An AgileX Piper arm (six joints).
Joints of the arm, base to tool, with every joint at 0 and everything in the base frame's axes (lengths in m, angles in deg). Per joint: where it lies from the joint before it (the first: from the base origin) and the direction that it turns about. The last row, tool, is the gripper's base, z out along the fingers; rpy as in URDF.
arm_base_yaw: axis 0 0 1 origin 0.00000 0.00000 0.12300
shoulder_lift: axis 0 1 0 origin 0.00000 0.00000 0.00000
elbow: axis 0 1 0 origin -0.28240 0.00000 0.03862
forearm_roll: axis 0.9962 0 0.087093 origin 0.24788 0.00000 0.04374
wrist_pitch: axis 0 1 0 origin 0.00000 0.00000 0.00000
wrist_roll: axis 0.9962 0 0.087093 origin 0.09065 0.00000 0.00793
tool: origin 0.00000 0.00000 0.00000 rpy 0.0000 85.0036 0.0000
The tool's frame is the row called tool.
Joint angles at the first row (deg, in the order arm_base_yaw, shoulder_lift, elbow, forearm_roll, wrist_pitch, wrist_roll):
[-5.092 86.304 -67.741 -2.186 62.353 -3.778]
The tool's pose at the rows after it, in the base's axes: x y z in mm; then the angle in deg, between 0 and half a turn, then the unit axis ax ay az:
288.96, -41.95, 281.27, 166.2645, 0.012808, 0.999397, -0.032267
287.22, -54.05, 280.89, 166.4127, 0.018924, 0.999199, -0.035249
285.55, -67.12, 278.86, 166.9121, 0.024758, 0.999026, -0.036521
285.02, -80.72, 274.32, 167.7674, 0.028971, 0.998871, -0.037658
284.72, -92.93, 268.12, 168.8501, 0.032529, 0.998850, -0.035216
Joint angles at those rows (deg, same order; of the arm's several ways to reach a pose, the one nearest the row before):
[-7.643 86.433 -67.793 -2.238 62.288 -5.378]
[-10.089 86.507 -67.791 -2.064 62.239 -7.182]
[-12.763 86.902 -67.791 -1.692 62.239 -9.315]
[-15.427 87.850 -67.855 -1.419 62.099 -11.582]
[-17.835 89.046 -67.853 -0.900 61.977 -13.764]

